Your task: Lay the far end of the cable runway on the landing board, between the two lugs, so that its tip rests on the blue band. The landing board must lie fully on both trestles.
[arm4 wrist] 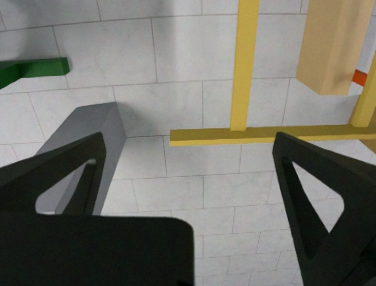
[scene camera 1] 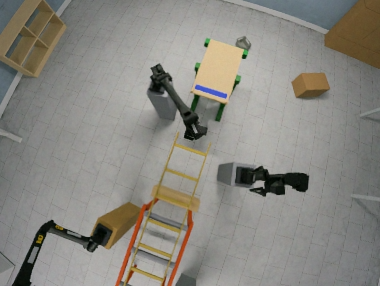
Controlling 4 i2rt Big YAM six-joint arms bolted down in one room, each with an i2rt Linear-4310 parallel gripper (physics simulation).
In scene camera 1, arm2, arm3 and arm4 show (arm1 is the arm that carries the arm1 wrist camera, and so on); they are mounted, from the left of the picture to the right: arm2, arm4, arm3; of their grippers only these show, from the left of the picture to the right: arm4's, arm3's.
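The yellow cable runway (arm4 wrist: 244,65) (scene camera 1: 182,174) lies over the orange frame (scene camera 1: 131,240) and a wooden crossbeam (arm4 wrist: 332,47) (scene camera 1: 167,196). Its far end sticks out toward the landing board (scene camera 1: 218,64), apart from it. The board lies across green trestles (arm4 wrist: 44,67) (scene camera 1: 220,111), its blue band (scene camera 1: 210,91) near the edge facing the runway. The lugs are too small to make out. Arm4's gripper (arm4 wrist: 189,135) (scene camera 1: 195,132) is open and empty beside the runway's far end. Arm3's gripper (scene camera 1: 259,191) is right of the runway, its fingers unclear. The grippers of arm1 and arm2 do not show.
Arm4's grey pedestal (arm4 wrist: 87,145) (scene camera 1: 162,105) stands left of the trestles. Arm3's pedestal (scene camera 1: 227,174) stands right of the runway, arm2's brown pedestal (scene camera 1: 122,222) left of the frame. A brown box (scene camera 1: 311,85) lies at right, a wooden shelf (scene camera 1: 36,74) stands at upper left.
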